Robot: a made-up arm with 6 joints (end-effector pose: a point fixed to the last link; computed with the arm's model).
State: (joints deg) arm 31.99 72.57 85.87 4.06 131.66 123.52
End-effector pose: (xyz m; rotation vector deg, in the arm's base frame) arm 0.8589 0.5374 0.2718 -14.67 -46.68 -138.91
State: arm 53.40 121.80 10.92 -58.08 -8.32 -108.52
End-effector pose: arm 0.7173 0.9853 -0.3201 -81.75 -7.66 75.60
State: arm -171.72 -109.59 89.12 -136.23 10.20 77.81
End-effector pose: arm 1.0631 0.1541 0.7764 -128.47 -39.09 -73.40
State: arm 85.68 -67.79 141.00 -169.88 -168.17 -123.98
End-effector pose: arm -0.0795 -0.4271 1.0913 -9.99 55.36 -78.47
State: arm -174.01 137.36 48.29 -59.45 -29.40 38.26
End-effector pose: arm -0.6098 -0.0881 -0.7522 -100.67 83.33 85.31
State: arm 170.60 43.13 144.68 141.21 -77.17 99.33
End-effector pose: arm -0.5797 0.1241 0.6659 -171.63 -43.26 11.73
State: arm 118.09 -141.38 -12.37 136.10 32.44 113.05
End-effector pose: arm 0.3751 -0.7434 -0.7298 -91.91 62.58 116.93
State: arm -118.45 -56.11 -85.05 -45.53 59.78 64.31
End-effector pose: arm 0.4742 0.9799 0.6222 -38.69 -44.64 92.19
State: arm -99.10 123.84 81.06 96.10 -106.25 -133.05
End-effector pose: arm -0.1502 -0.5436 -0.4420 14.30 -93.98 133.70
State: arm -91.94 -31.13 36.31 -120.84 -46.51 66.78
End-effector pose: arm 0.0112 0.3885 1.8813 -29.13 -33.82 -41.04
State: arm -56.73 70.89 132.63 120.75 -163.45 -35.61
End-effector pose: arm 0.3481 -0.5857 0.3607 -78.11 -31.28 -100.47
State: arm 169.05 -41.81 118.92 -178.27 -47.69 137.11
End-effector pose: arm 0.0433 -0.0210 1.3112 -38.28 67.11 137.27
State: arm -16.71 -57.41 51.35 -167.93 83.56 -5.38
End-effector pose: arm -0.8933 0.2440 1.5629 5.54 120.43 129.45
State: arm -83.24 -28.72 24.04 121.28 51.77 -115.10
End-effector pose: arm -0.0526 0.4575 1.9323 -15.15 -43.28 29.48
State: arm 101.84 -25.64 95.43 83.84 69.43 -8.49
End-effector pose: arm -0.0928 0.1073 1.5520 15.02 172.50 45.66
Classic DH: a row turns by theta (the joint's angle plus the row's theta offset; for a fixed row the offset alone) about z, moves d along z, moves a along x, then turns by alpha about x. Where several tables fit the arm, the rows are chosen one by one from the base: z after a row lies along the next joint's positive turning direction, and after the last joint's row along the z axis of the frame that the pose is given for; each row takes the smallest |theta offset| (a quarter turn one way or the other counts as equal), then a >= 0, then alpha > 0; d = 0 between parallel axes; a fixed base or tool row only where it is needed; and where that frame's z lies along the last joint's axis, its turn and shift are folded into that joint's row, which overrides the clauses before.
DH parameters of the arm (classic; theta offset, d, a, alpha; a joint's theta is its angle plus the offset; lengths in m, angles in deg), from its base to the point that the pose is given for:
base (fixed): 33.18 0 -0.0311 0
joint 1: -33.18 0.521 -0.002 -90
joint 2: -88.39 0 0.9244 0
joint 3: 88.39 -0.009 -0.026 90
joint 4: 0 0.531 0.003 -90
joint 5: 0 -0.017 -0.023 90
joint 6: 0 0.051 0.026 90
tool (fixed): 90 0.002 0 0

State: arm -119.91 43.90 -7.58 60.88 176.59 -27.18
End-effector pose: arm -0.5129 -0.8273 1.5532 123.31 65.66 -63.56
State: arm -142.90 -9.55 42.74 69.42 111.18 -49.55
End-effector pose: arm -0.1518 -0.1467 1.8559 82.33 -15.76 -67.05
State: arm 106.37 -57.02 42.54 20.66 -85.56 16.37
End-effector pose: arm 0.2802 -0.9295 1.5495 -59.10 38.46 -40.70
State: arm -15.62 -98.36 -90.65 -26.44 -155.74 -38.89
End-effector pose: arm -0.7967 0.1633 -0.0560 46.77 -63.82 43.82
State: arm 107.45 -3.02 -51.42 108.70 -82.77 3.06
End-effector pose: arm 0.1581 -0.4424 1.7642 -27.65 -24.80 16.24
